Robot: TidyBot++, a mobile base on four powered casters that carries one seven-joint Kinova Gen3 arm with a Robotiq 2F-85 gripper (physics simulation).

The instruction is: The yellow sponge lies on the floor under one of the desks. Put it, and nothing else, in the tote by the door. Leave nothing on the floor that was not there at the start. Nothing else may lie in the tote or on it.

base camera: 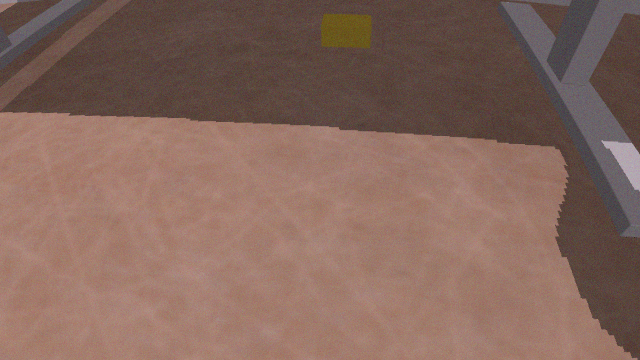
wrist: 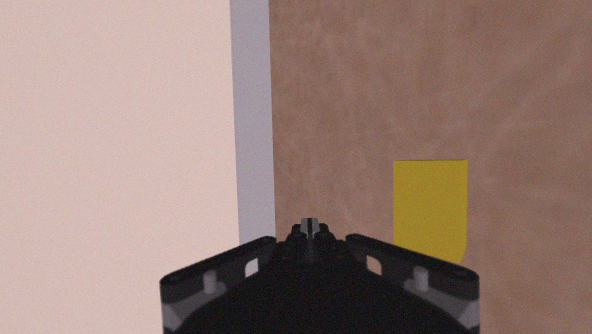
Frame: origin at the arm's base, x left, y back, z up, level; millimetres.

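Seen in the pictures: gripper, fingertip midpoint: [wrist: 309,229].
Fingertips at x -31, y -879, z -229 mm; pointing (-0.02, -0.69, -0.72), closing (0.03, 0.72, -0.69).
Observation:
Pixels of each thing's middle, then the offset from my fingertips to it. "spot": a spot on its surface instead.
- yellow sponge, body centre: [wrist: 429,203] [base camera: 346,30] dy +52, dx +1, dz -145 mm
- grey desk leg with a long foot, surface spot: [base camera: 575,107] spot: dy +310, dx -370, dz -142 mm
The yellow sponge [base camera: 346,31] [wrist: 430,205] lies on the floor, in the shadow under a desk in the base camera view. It is at the top, a little right of the middle there. In the wrist view it is right of the fingertips, and its lower end is partly hidden behind the right finger. My gripper [wrist: 309,229] is shut with nothing between its fingertips, which stand apart from the sponge in the picture. The gripper does not show in the base camera view. The tote does not show in either view.
A grey desk leg with a long foot [base camera: 575,107] stands at the right in the base camera view. Another grey bar [base camera: 42,35] crosses the top left corner. In the wrist view a pale surface [wrist: 115,150] with a grey edge strip [wrist: 254,120] fills the left side.

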